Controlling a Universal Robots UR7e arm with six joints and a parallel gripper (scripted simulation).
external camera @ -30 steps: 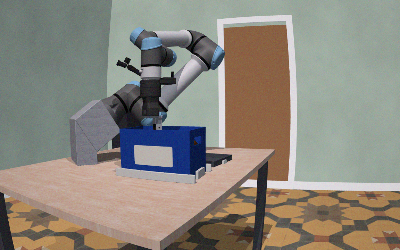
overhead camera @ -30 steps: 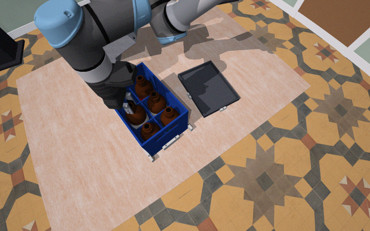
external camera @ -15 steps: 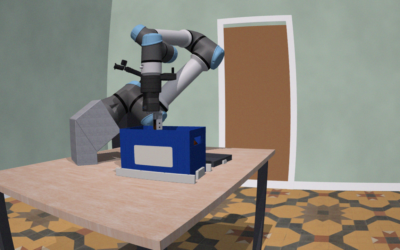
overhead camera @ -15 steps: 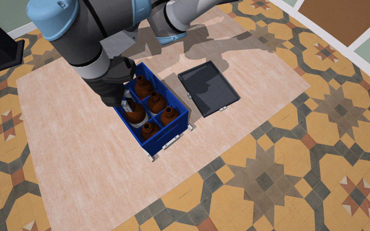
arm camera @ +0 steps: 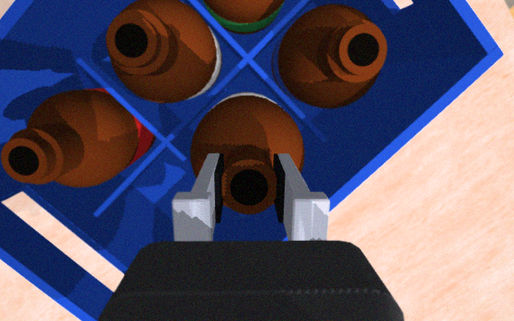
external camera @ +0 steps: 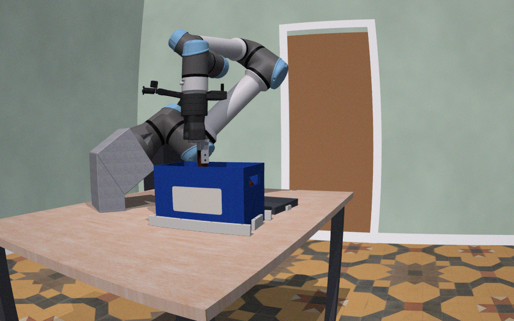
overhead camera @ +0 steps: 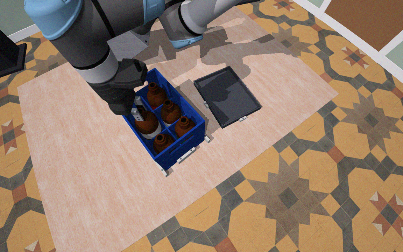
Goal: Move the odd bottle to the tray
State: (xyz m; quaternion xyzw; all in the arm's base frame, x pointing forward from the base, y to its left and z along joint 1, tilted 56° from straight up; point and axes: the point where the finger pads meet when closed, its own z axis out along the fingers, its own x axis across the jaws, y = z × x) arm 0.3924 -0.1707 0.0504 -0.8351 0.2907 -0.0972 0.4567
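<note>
My hand is 12 cm above the blue crate, 4 cm to the right of it and 1 cm past it. Round my hand: glass bottle 11 cm below, 11 cm behind, 6 cm to the left; dark tray 34 cm to the left, 19 cm below, 7 cm behind.
</note>
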